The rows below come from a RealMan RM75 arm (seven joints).
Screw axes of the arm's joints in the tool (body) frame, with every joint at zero. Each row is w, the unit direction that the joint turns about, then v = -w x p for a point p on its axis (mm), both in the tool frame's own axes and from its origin. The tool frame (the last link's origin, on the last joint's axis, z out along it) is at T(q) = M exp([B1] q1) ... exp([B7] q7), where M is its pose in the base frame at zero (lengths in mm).
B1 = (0, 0, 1, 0, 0, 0)
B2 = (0, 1, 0, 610, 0, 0)
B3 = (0, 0, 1, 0, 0, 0)
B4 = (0, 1, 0, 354, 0, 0)
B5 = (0, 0, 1, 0, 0, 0)
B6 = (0, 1, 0, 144, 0, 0)
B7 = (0, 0, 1, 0, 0, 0)
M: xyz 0 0 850.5 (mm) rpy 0 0 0 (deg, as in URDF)
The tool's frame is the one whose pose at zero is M.
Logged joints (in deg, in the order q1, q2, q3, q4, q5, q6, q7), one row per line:
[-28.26, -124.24, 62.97, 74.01, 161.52, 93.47, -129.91]
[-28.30, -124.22, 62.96, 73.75, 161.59, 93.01, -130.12]
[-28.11, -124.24, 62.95, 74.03, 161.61, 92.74, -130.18]
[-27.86, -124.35, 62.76, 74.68, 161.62, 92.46, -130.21]
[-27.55, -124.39, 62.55, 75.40, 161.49, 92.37, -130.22]
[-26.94, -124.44, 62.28, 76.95, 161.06, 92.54, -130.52]
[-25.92, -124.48, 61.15, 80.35, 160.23, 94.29, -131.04]
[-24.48, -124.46, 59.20, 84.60, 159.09, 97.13, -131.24]
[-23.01, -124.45, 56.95, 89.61, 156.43, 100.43, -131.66]
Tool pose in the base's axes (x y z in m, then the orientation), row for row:
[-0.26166, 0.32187, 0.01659, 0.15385, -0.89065, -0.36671, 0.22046]
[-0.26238, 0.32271, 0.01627, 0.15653, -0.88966, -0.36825, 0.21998]
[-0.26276, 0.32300, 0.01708, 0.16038, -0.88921, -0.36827, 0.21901]
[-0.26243, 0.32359, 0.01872, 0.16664, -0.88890, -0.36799, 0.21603]
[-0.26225, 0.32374, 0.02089, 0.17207, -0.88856, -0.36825, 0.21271]
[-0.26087, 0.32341, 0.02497, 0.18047, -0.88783, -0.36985, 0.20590]
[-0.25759, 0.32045, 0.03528, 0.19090, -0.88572, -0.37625, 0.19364]
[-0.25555, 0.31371, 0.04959, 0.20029, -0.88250, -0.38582, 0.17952]
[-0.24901, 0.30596, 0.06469, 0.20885, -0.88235, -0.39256, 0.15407]
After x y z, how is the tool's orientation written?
As a quaternion, w x y z.
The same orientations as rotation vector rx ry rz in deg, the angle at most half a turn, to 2 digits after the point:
[-146.29, -60.23, 36.21]
[-145.91, -60.40, 36.08]
[-145.53, -60.27, 35.84]
[-144.98, -60.02, 35.23]
[-144.49, -59.88, 34.59]
[-143.71, -59.87, 33.33]
[-142.56, -60.56, 31.17]
[-141.32, -61.78, 28.75]
[-140.65, -62.58, 24.56]

